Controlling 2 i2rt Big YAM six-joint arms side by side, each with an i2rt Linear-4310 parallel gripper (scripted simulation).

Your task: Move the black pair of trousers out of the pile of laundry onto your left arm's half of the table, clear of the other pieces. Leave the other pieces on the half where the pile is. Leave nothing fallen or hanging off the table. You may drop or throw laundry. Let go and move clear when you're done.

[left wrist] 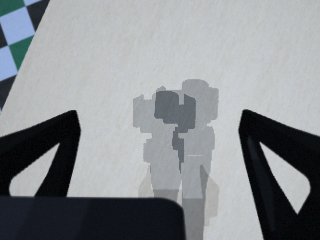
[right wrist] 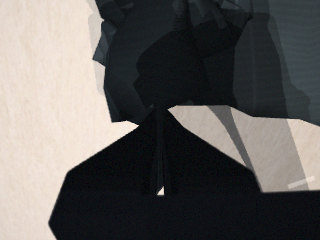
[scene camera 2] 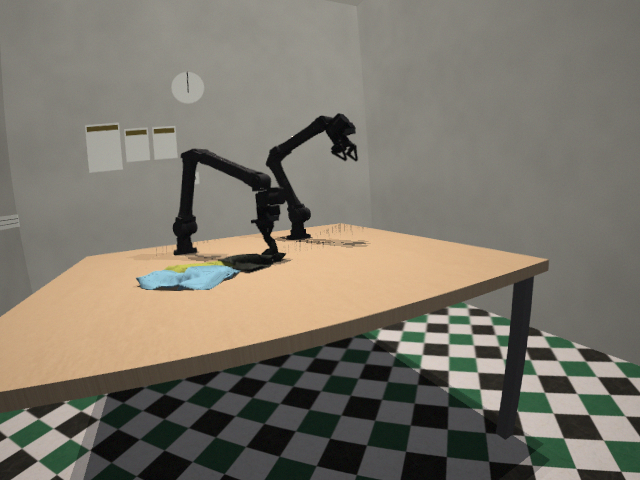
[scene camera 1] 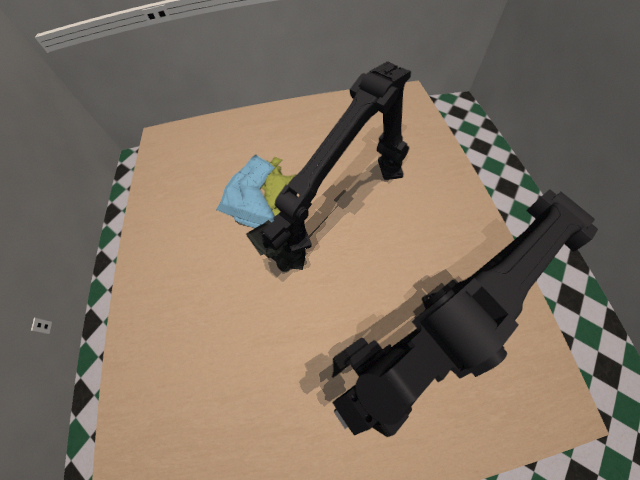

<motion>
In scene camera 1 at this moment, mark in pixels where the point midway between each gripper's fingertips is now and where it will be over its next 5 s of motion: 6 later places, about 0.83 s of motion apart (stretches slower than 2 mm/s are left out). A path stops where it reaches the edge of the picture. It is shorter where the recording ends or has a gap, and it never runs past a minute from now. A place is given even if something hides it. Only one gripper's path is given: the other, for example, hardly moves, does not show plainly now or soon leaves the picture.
The left gripper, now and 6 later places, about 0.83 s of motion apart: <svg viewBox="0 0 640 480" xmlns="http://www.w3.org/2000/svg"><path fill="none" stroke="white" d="M350 397L293 348L272 283L288 240L296 233L295 236L297 240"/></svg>
</motion>
